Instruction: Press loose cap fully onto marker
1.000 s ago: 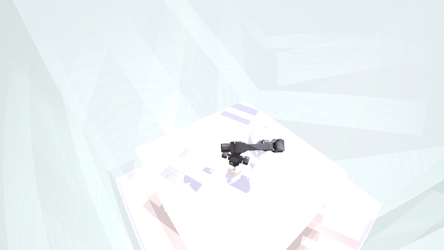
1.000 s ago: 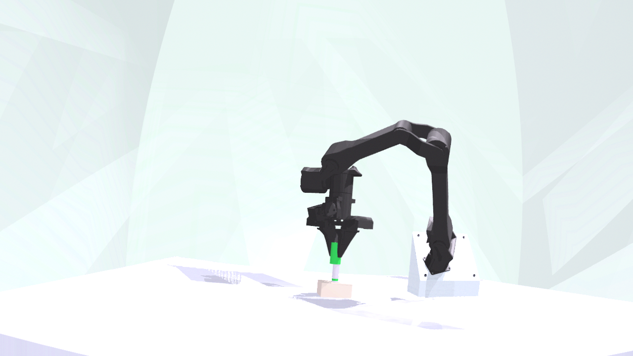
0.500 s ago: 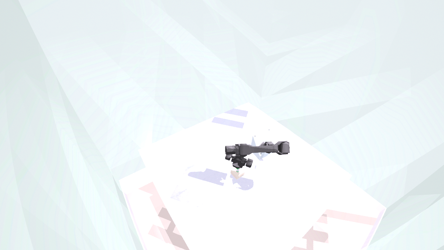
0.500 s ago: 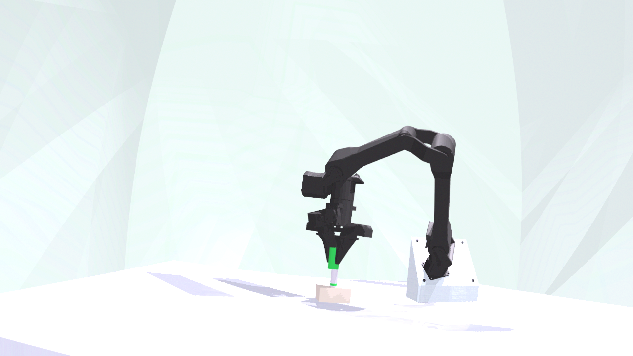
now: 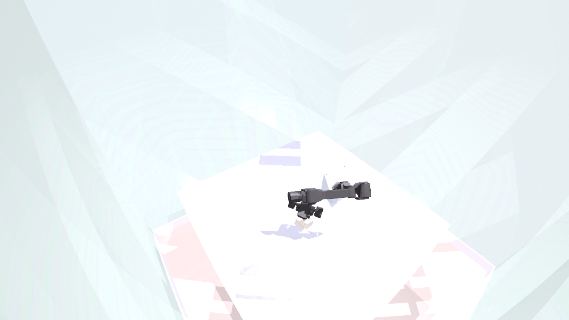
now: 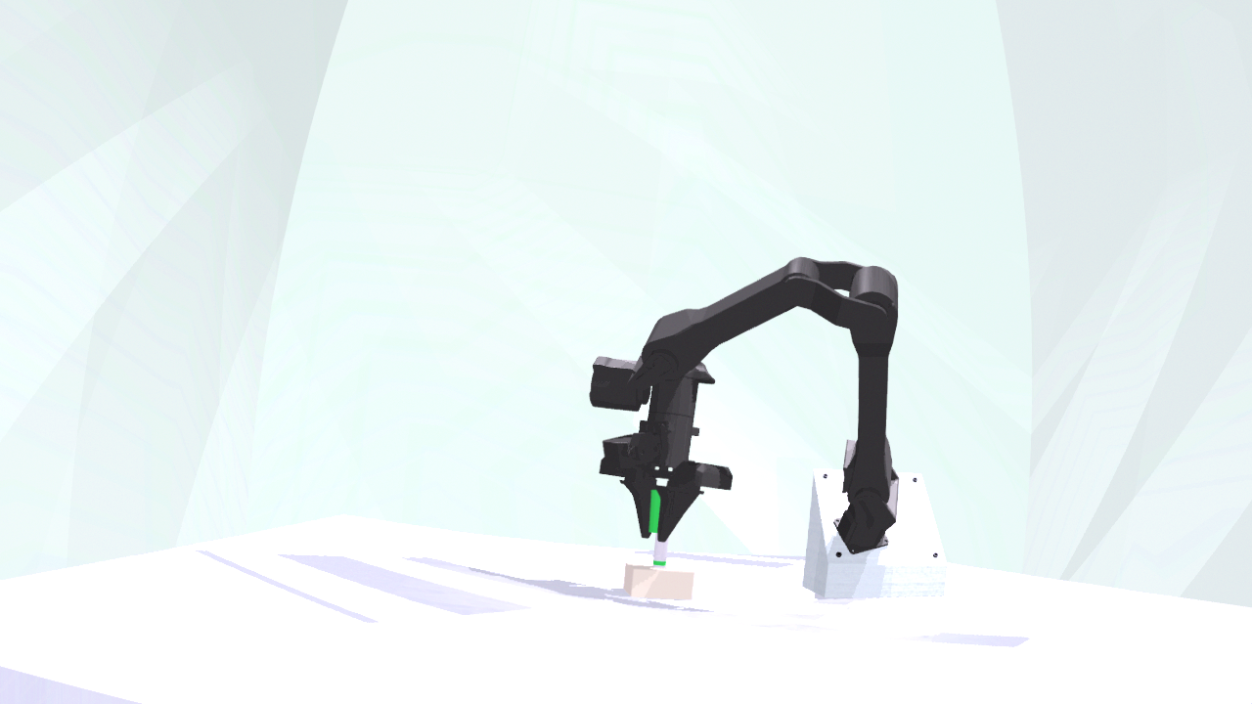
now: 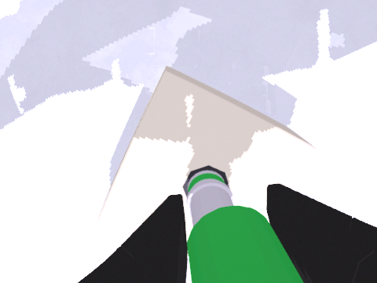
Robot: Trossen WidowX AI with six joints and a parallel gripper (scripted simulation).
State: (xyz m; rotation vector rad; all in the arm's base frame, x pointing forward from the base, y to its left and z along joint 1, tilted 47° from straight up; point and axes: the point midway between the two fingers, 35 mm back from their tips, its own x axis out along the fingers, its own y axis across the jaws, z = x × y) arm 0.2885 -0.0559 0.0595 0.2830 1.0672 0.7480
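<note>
Right now my gripper tip is 10 mm past the marker. Round my gripper tip: beige holder block (10 mm behind, 50 mm below); then green cap (10 mm behind, 40 mm above).
</note>
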